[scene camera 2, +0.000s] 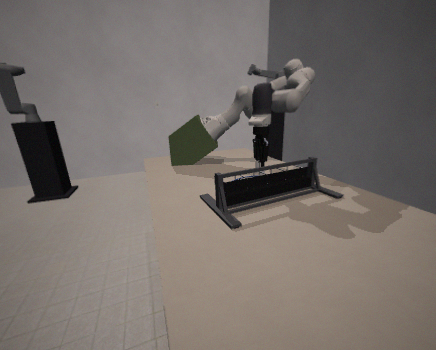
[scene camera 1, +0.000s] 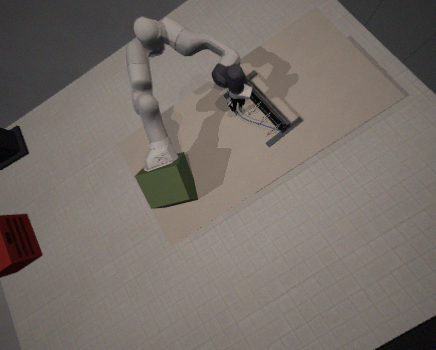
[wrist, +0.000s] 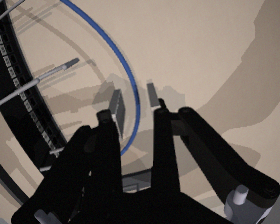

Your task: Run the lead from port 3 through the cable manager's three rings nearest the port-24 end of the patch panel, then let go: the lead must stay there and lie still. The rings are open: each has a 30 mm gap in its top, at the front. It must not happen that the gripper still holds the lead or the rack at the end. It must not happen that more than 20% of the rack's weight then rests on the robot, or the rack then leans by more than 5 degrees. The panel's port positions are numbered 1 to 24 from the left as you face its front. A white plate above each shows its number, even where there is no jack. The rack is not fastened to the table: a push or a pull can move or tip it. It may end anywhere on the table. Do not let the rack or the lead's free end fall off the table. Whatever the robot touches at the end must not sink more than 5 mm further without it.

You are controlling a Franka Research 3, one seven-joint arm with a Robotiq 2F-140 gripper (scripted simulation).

Labels:
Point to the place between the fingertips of my gripper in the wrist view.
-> At 135, 97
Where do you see a black rack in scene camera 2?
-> At 236, 193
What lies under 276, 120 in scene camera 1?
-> A black rack.

